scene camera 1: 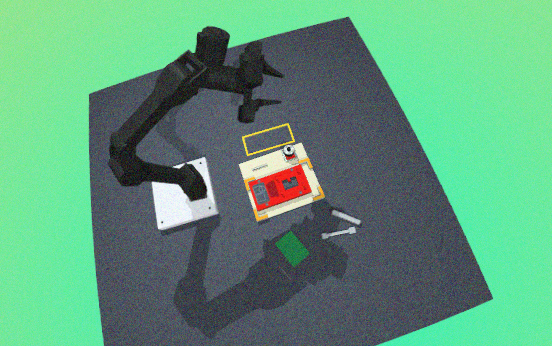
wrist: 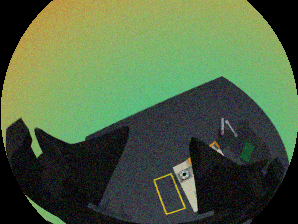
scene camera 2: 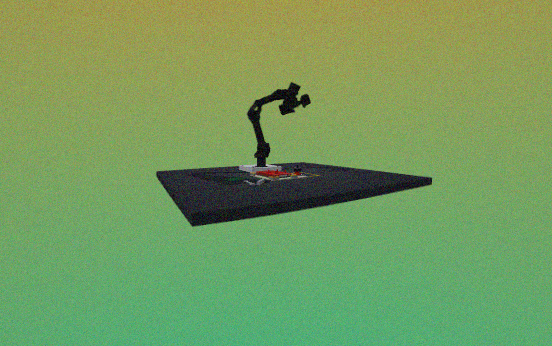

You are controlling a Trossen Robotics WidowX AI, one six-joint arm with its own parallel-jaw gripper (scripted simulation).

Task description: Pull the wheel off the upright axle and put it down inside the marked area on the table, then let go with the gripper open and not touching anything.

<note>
My gripper [scene camera 1: 282,89] is open and holds nothing.
My gripper also shows in the wrist view [wrist: 160,136].
</note>
